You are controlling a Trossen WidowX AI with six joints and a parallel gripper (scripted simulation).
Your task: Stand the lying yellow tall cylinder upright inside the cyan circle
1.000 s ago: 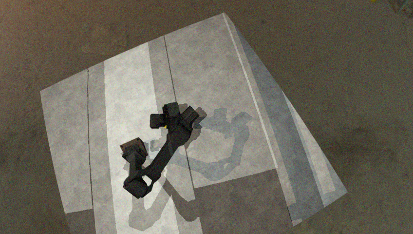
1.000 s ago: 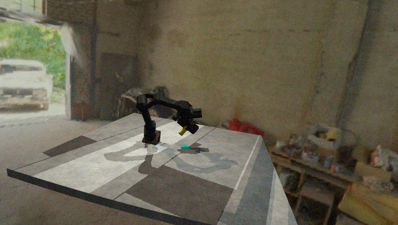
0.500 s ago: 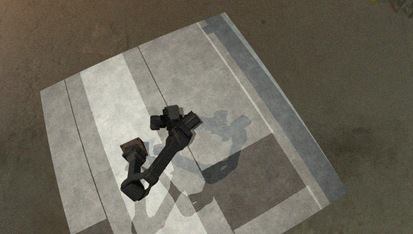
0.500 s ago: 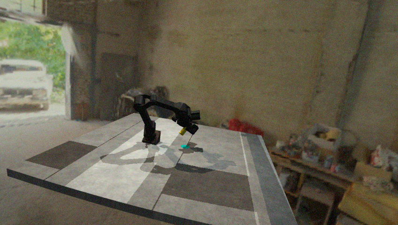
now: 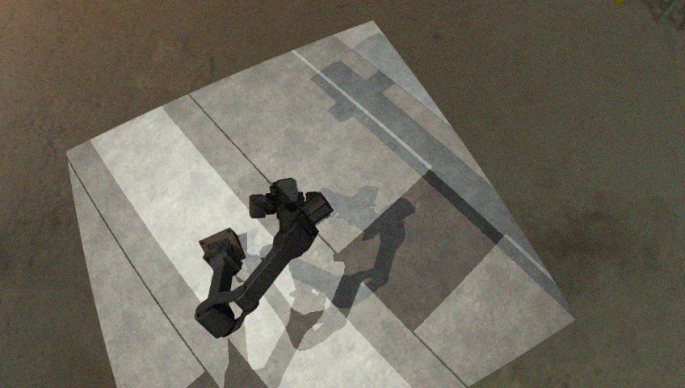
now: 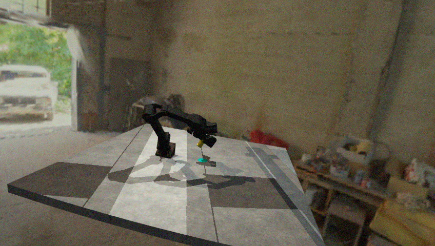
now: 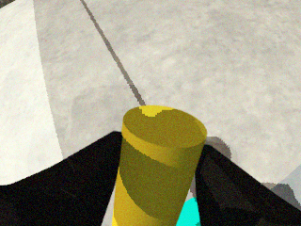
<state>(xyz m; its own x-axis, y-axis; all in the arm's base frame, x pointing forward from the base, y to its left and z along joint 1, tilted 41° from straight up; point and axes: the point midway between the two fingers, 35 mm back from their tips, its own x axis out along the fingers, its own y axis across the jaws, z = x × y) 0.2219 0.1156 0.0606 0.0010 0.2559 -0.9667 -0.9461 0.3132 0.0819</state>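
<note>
Now: gripper tip 1 cm short of the cyan circle, 2 cm to the left of it and 13 cm above it. From my gripper tip the other things lie so: yellow cylinder (1 cm behind, 1 cm to the right, 2 cm below).
</note>
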